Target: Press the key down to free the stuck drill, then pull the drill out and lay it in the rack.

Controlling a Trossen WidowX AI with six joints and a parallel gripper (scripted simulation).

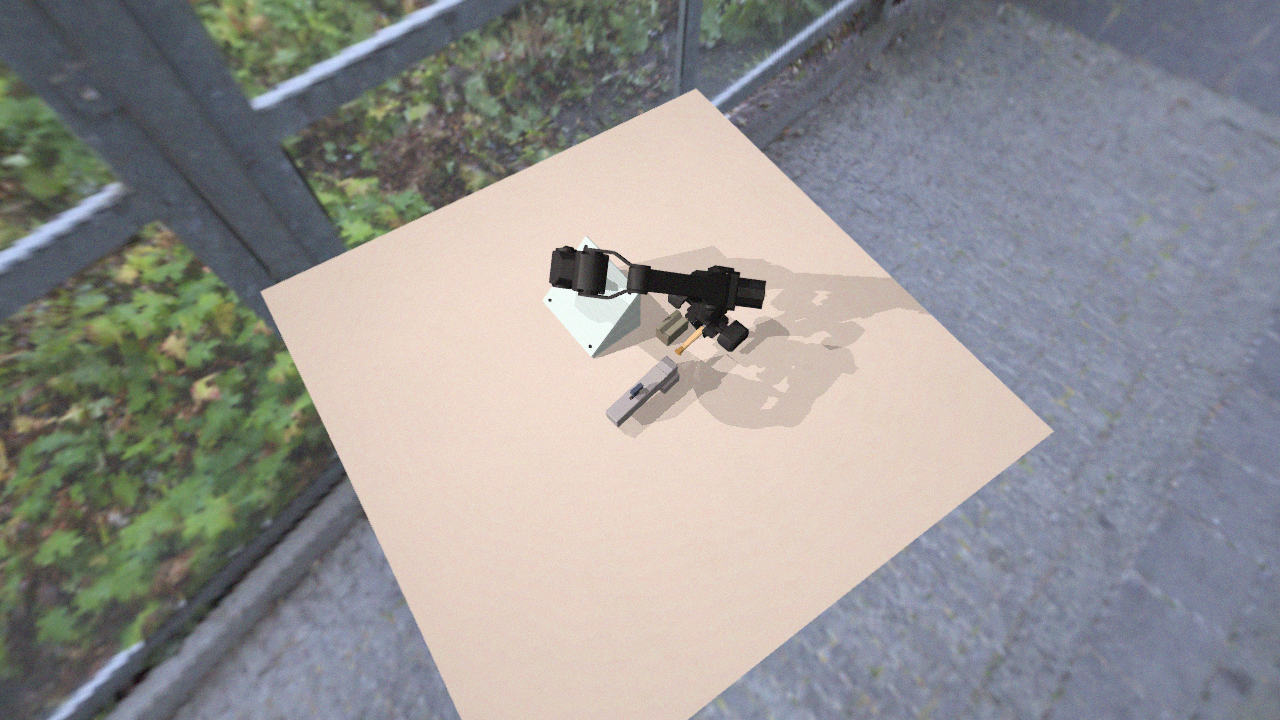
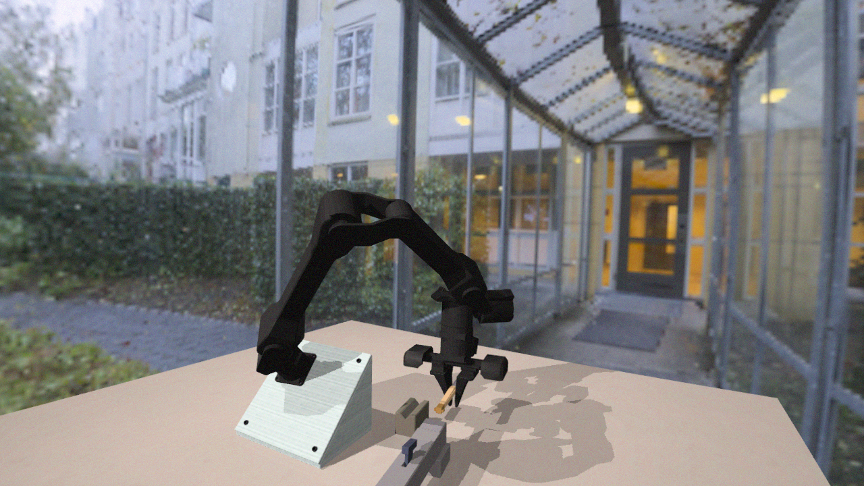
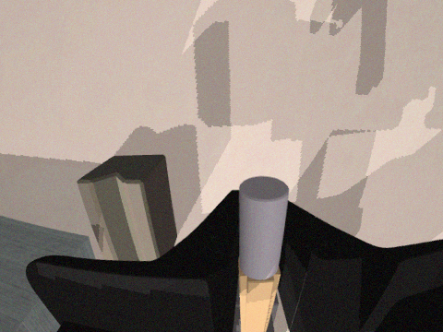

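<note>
The drill is 4 cm to the right of my gripper tip and 3 cm above it. The rest, counted from my gripper tip: dark blue key 22 cm to the right, 1 cm ahead, 1 cm above; rack 7 cm behind, 3 cm to the right, 2 cm below.
</note>
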